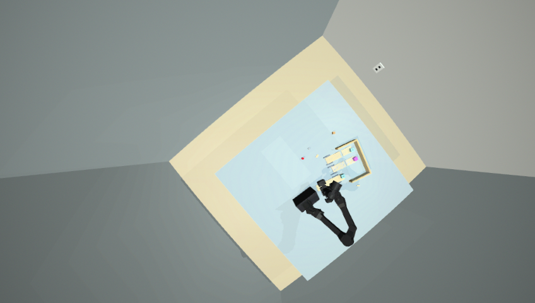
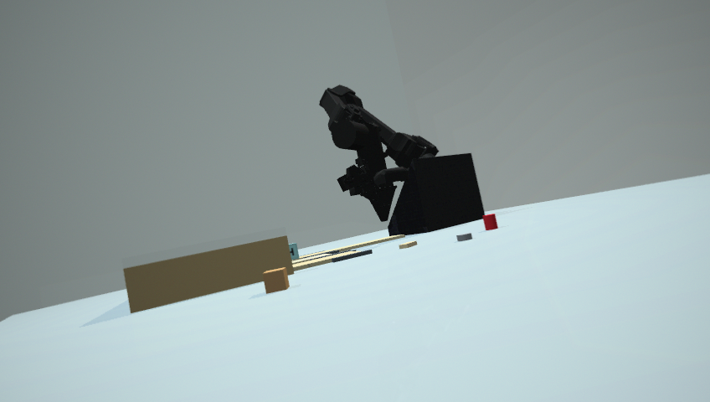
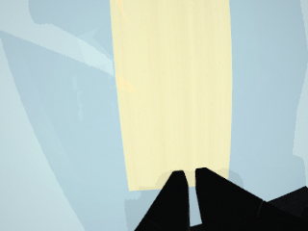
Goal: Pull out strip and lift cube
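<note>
Now: gripper tip 10 cm short of the strip, 3 cm to the left of it and 4 cm above it. Round my gripper tip: grey piece 15 cm ahead, 32 cm to the left, 4 cm below; then red cylinder 5 cm ahead, 29 cm to the left, 3 cm below; then orange block 40 cm ahead, 27 cm to the left, 3 cm below.
</note>
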